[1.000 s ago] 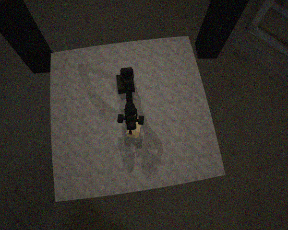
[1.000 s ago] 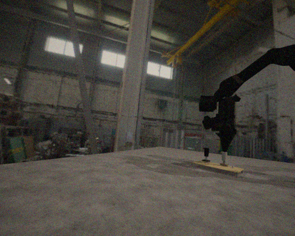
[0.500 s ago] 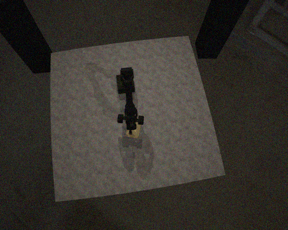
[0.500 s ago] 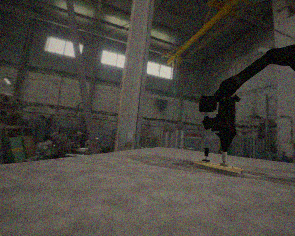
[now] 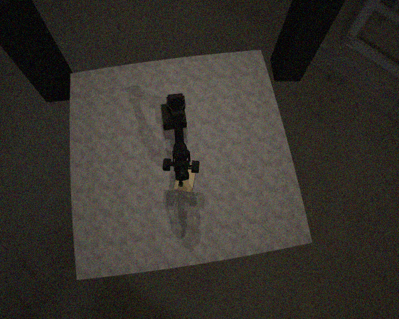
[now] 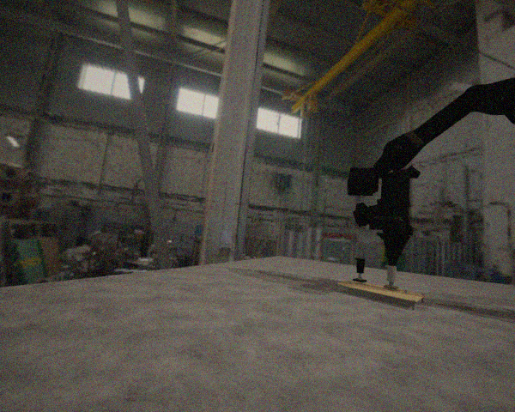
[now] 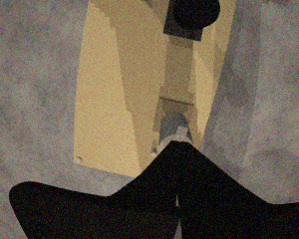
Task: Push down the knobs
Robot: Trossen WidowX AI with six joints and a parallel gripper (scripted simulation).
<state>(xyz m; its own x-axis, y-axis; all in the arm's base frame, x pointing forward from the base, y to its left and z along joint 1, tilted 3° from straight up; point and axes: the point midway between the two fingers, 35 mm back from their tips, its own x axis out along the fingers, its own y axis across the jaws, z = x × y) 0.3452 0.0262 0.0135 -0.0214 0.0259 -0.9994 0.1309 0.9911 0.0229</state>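
Now: gripper tip 1 cm above the white knob. Also, from my gripper tip: dark knob 7 cm ahead, 1 cm to the right, 1 cm below.
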